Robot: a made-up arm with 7 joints.
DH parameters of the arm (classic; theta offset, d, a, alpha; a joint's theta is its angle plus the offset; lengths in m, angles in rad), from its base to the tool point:
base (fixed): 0 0.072 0 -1.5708
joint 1: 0 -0.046 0.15 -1.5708
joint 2: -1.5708 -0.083 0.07 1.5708
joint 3: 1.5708 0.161 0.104 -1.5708
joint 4: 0 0.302 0.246 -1.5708
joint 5: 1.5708 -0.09 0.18 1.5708
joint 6: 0 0.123 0.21 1.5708
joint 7: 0 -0.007 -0.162 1.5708
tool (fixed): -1.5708 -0.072 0 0
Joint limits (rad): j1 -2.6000..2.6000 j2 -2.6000..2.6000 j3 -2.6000..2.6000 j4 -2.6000..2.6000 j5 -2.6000..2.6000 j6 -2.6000..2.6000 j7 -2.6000..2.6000
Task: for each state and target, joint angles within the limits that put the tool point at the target. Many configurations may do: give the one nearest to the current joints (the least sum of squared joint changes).
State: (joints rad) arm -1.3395 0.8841 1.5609 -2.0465 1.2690 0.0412 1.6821
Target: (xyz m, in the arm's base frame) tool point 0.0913 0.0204 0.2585
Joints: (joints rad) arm -0.6808 1.0337 1.5583 -2.0516 0.6892 -0.2541 2.2303
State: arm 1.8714 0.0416 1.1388 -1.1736 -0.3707 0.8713 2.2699
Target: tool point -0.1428 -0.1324 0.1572
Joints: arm 1.6067 0.0857 0.8699 -0.9253 0.1307 0.7685 2.3588
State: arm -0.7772 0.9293 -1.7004 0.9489 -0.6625 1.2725 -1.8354
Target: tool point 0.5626 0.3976 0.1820
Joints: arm -0.4818 0.0609 -1.5809 0.6665 -0.4712 1.5262 -1.8894
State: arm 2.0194 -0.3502 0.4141 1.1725 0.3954 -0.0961 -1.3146
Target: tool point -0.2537 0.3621 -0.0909
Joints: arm 1.9316 -0.4812 -0.2116 1.3398 0.1421 -0.0659 -1.5239
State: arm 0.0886 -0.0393 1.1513 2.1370 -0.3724 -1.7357 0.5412
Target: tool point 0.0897 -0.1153 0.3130
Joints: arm -0.6142 0.2617 1.0619 2.3034 0.5107 -1.5371 0.8460
